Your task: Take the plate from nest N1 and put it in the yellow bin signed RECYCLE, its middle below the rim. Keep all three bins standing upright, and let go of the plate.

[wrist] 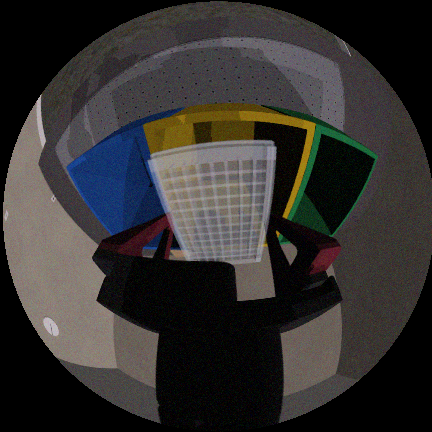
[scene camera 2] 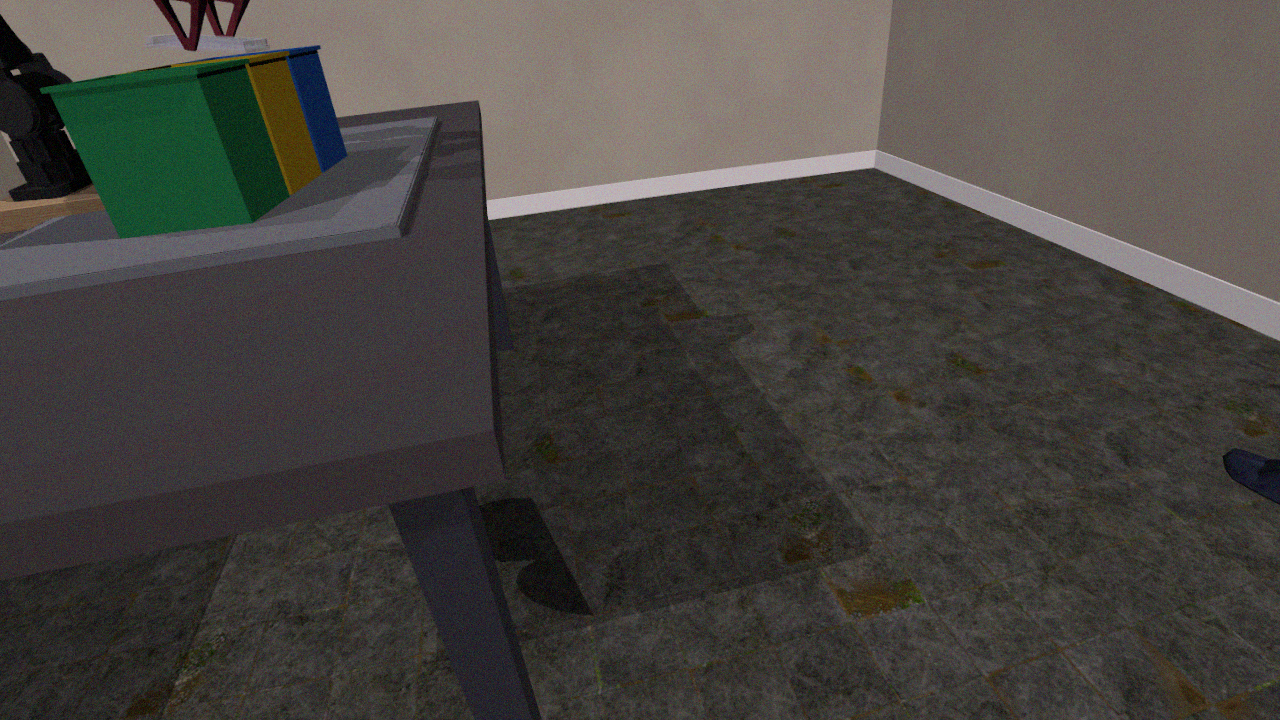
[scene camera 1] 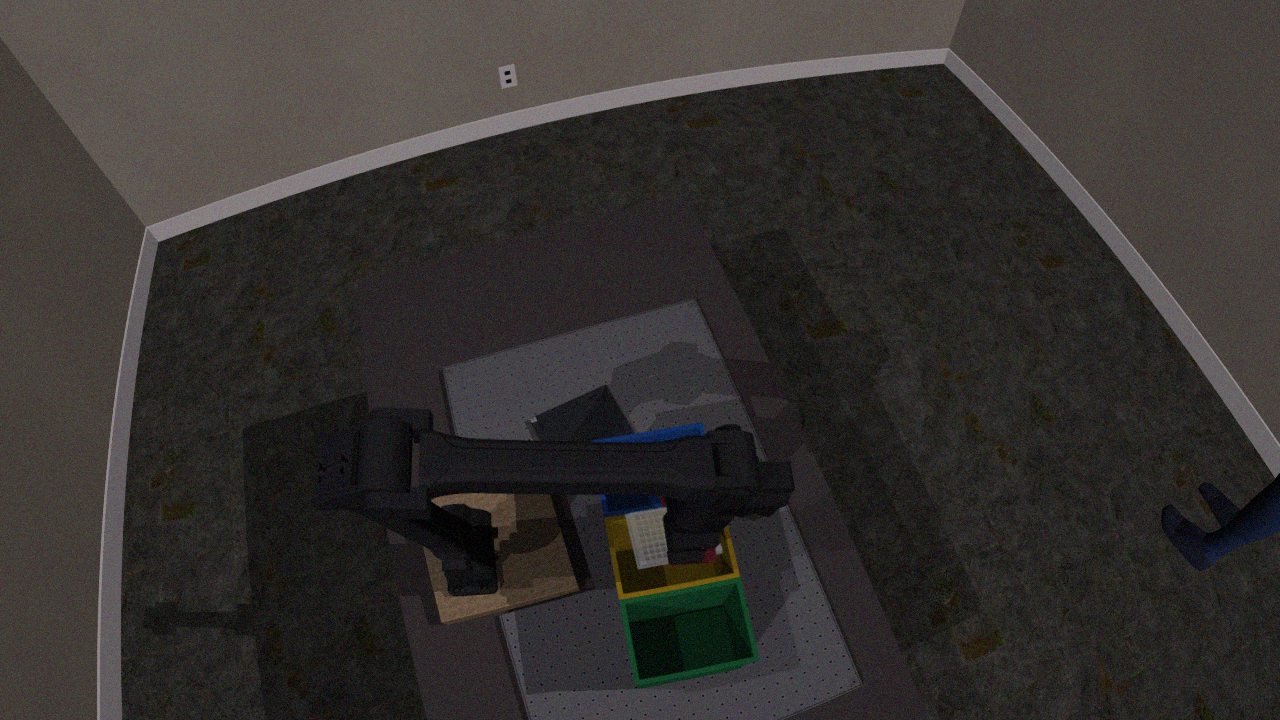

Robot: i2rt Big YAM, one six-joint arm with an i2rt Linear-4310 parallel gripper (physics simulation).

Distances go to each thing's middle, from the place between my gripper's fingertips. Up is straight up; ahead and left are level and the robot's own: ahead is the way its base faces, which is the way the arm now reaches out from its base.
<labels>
Right now the yellow bin (scene camera 2: 269,73) is 1 cm to the right of my hand and 11 cm below it. Also, from my hand: blue bin (scene camera 1: 613,505): 1 cm behind, 12 cm to the left, 11 cm below; dark nest (scene camera 1: 583,419): 12 cm behind, 29 cm to the left, 19 cm below; green bin (scene camera 2: 184,148): 14 cm to the right, 11 cm below.
</labels>
